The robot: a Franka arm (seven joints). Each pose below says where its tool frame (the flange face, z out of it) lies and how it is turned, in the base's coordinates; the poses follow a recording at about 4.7 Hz.
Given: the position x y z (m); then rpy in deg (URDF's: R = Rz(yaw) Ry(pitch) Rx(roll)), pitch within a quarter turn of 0, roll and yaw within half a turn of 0.
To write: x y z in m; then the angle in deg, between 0 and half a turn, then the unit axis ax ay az. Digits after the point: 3 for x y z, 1 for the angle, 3 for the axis.
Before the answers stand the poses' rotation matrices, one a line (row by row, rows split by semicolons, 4 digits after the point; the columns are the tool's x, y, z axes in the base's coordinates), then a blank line. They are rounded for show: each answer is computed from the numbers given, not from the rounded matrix.
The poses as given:
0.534 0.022 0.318 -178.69 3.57 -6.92
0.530 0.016 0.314 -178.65 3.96 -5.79
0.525 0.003 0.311 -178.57 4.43 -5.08
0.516 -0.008 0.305 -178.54 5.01 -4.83
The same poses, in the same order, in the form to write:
0.9908 -0.1219 -0.0590; -0.1202 -0.9923 0.0302; -0.0623 -0.0228 -0.9978
0.9925 -0.1025 -0.0663; -0.1006 -0.9945 0.0304; -0.0691 -0.0235 -0.9973
0.9931 -0.0904 -0.0747; -0.0883 -0.9956 0.0317; -0.0772 -0.0249 -0.9967
0.9926 -0.0864 -0.0848; -0.0839 -0.9959 0.0327; -0.0873 -0.0254 -0.9959

0.534 0.022 0.318 178.5 -0.998 0.061 0.030
0.530 0.016 0.314 178.5 -0.998 0.051 0.034
0.525 0.003 0.311 178.4 -0.998 0.045 0.038
0.516 -0.008 0.305 178.3 -0.998 0.043 0.043

